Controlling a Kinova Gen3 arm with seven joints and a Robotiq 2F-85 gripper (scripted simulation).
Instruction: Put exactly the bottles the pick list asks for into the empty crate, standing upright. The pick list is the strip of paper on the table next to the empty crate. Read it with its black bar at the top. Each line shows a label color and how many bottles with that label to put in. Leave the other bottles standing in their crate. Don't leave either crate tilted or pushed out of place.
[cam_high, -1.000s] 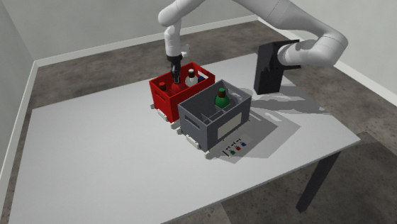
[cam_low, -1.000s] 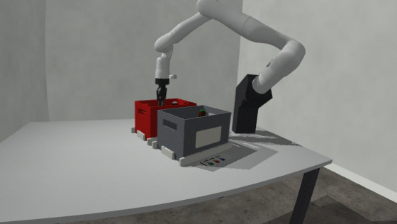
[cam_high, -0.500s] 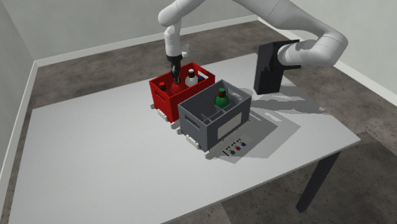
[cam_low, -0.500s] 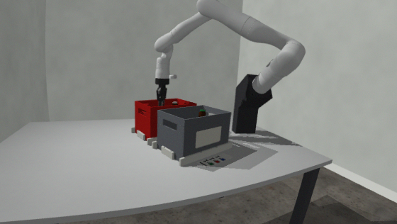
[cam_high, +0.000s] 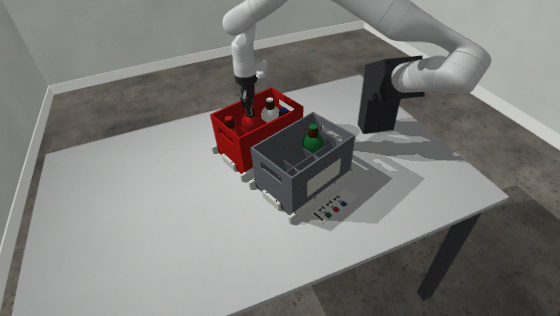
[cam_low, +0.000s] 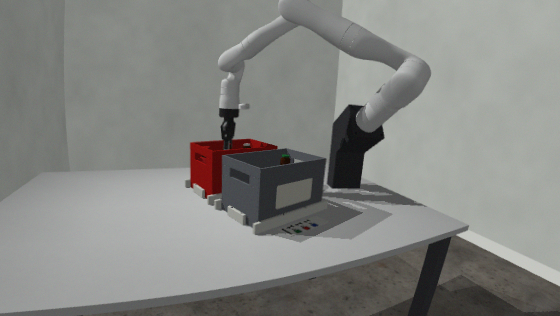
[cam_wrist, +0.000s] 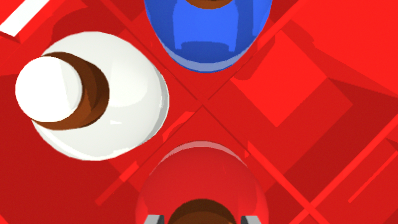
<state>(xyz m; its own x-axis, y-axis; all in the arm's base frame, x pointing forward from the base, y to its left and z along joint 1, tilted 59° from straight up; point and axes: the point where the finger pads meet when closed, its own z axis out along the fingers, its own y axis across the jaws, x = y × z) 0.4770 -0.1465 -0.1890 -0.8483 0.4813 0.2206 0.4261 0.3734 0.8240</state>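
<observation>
Now: the red crate 1 cm behind my hand, 4 cm to the left of it and 8 cm below it. Round my hand: blue-label bottle (11 cm behind, 6 cm to the left, 8 cm below); then white-label bottle (8 cm behind, 3 cm to the right, 8 cm below); then green-label bottle (16 cm behind, 19 cm to the left, 8 cm below).
</observation>
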